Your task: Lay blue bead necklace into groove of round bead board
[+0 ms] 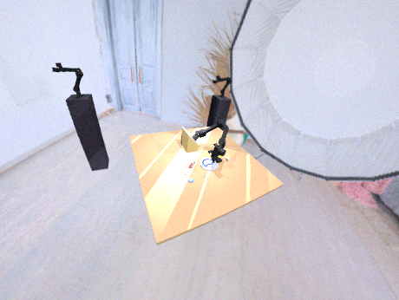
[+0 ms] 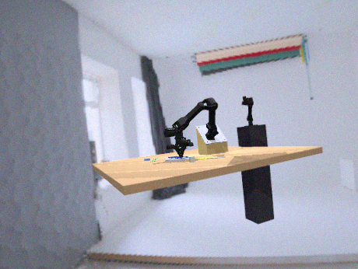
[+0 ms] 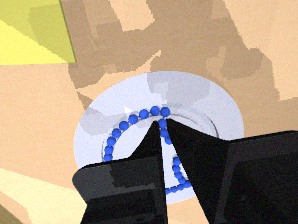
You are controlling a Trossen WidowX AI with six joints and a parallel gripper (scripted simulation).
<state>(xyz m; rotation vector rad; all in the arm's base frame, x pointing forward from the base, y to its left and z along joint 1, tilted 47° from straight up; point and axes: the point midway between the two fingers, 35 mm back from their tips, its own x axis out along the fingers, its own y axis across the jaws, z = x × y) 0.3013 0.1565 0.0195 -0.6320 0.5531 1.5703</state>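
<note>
The round bead board lies 50 mm to the right of my gripper tip and 10 mm below it. The rest, counted from my gripper tip: yellow flat piece 130 mm behind, 110 mm to the left, 10 mm below; then red-and-grey object 230 mm to the right, 30 mm behind, 10 mm below; then white cylinder 190 mm to the left.
</note>
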